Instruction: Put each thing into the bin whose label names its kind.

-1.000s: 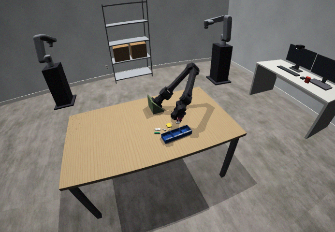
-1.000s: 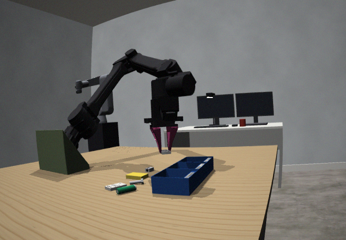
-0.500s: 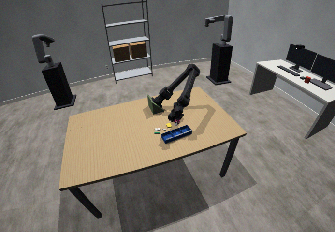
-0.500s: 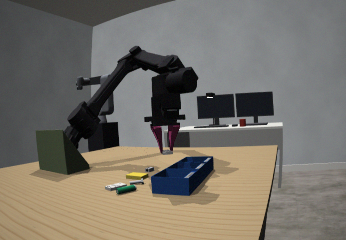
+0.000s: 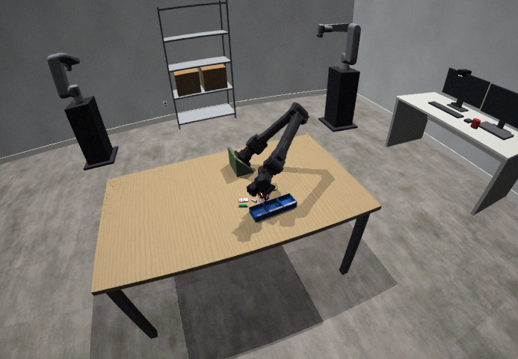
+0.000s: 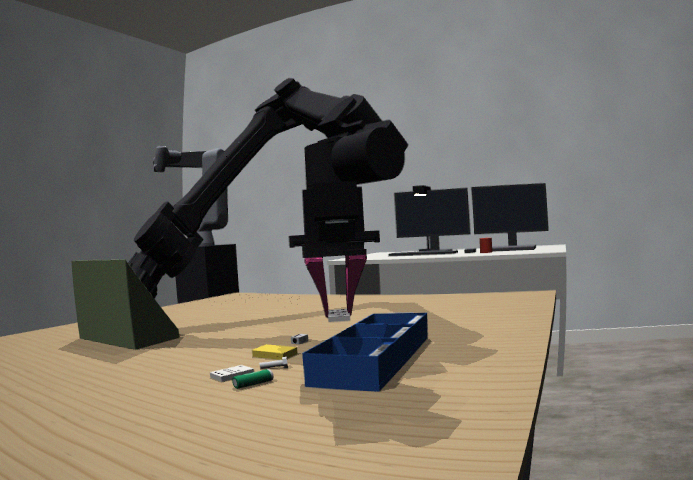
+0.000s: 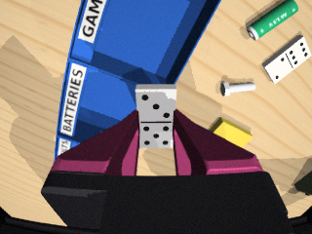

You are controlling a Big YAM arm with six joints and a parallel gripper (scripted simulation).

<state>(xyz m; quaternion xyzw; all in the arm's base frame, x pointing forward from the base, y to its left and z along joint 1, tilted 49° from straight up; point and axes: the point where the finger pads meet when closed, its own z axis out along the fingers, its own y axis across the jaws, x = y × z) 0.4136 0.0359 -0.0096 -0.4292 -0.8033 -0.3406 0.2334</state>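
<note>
The green battery is 50 mm behind my hand, 110 mm to the right of it and 70 mm below it. From my hand the other things lie so: blue three-part bin: 30 mm ahead, 40 mm to the left, 50 mm below; then bolt: 70 mm behind, 40 mm to the right, 70 mm below; then yellow block: 110 mm behind, 20 mm to the left, 70 mm below.
</note>
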